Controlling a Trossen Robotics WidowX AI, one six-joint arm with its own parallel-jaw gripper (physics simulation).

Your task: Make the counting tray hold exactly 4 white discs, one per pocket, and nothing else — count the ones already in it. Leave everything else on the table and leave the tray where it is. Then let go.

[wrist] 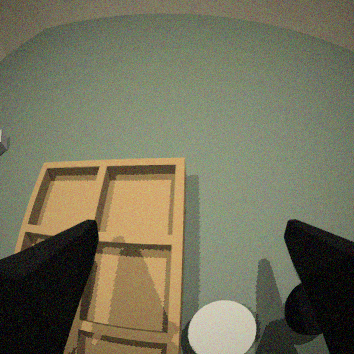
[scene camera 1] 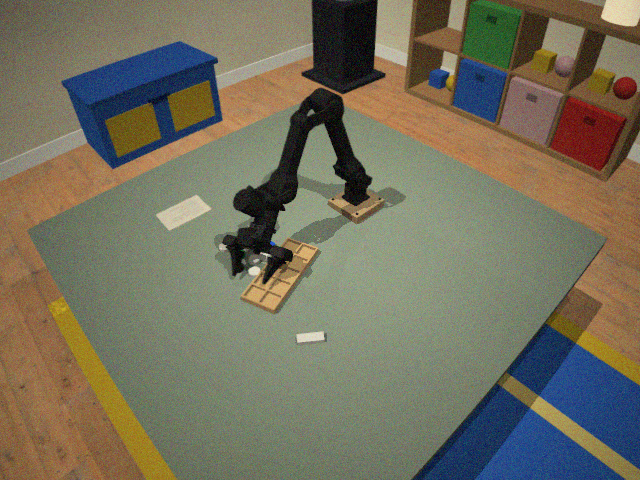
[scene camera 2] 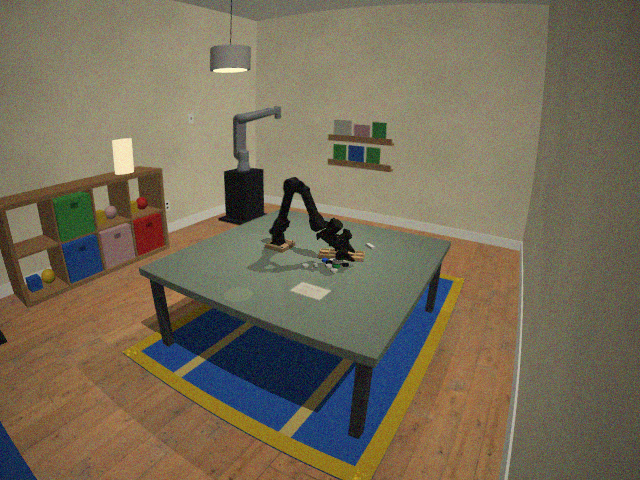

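The wooden counting tray (scene camera 1: 275, 308) (wrist: 179, 200) lies flat, with two rows of pockets. Its pockets at the front end look empty; the gripper hides some others in scene view 1. A white disc (scene camera 1: 254, 270) (wrist: 222, 329) lies on the table beside the tray's long side. Another white disc (scene camera 1: 222, 247) lies farther left. More white discs (scene camera 2: 305, 265) (scene camera 2: 334, 270), a blue disc (scene camera 2: 325, 260), a green disc (scene camera 2: 336, 266) and a black disc (wrist: 302, 310) lie near the tray. My gripper (scene camera 1: 251, 277) (wrist: 195, 231) is open and empty, one finger over the tray, the other beyond the nearest white disc.
A small white block (scene camera 1: 310, 337) (scene camera 2: 370, 245) lies in front of the tray. A pale sheet (scene camera 1: 183, 211) (scene camera 2: 310, 290) lies beyond the discs. The arm's wooden base (scene camera 1: 356, 212) stands behind the tray.
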